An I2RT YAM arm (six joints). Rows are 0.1 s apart.
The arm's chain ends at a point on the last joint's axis. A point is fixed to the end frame.
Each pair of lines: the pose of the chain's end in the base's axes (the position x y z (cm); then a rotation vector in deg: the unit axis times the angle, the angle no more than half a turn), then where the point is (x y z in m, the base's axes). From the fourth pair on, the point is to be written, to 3 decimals.
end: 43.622 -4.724 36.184 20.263 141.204 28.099
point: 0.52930 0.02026 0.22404
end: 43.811 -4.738 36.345 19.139 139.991 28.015
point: 0.53409 0.02016 0.22768
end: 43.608 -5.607 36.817 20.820 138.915 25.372
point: 0.53614 0.00445 0.23203
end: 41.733 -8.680 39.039 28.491 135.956 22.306
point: 0.526 -0.039 0.256
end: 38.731 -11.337 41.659 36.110 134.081 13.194
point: 0.499 -0.092 0.278
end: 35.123 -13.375 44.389 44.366 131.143 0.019
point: 0.460 -0.148 0.302
